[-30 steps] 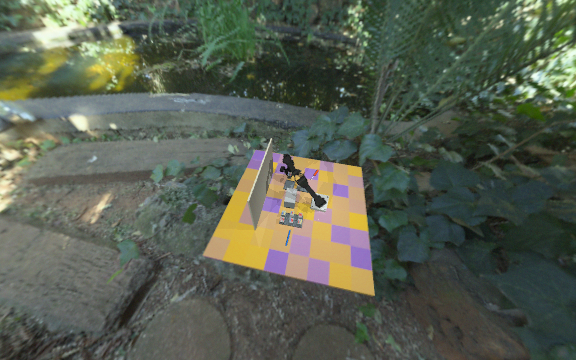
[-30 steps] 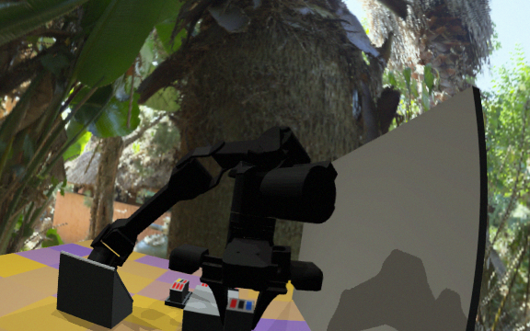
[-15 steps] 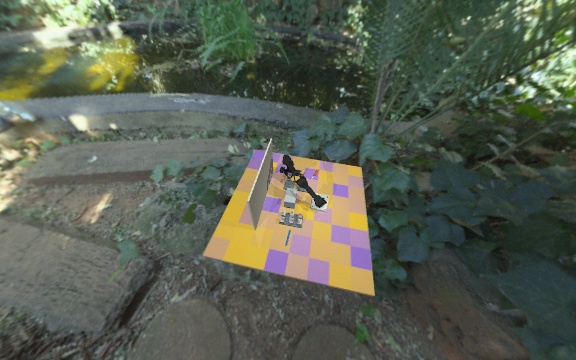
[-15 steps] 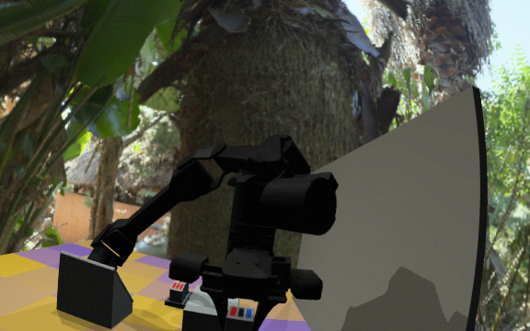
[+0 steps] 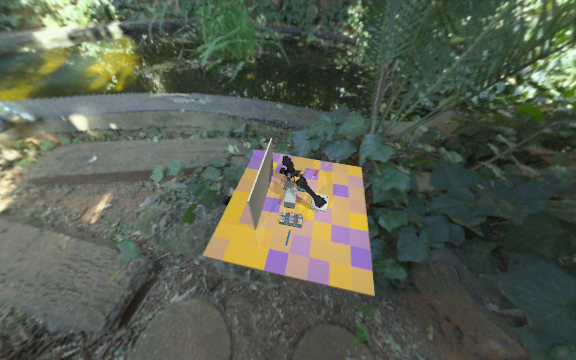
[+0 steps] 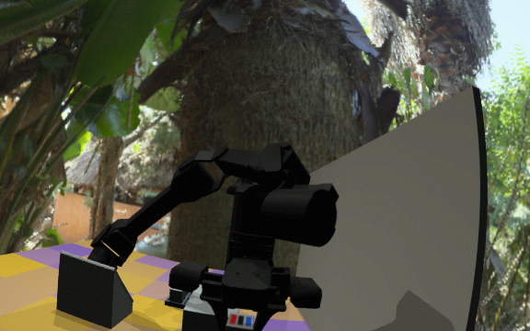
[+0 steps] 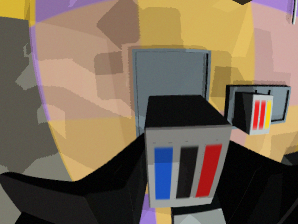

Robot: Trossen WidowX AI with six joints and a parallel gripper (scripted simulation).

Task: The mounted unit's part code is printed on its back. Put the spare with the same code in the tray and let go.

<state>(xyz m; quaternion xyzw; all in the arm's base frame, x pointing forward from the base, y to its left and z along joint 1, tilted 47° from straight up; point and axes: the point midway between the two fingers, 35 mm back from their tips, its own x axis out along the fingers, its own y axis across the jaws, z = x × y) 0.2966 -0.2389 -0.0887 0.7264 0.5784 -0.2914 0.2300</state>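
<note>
Now: the flat grey tray 110 mm below my gripper tip, 10 mm to the left of it and 10 mm behind it. Also, from my gripper tip: grey mounted unit: 210 mm to the left, 60 mm below, 30 mm behind; tall grey wall panel: 220 mm ahead, 180 mm to the left, 110 mm above; blue marker pen: 570 mm to the left, 110 mm below, 40 mm behind.
</note>
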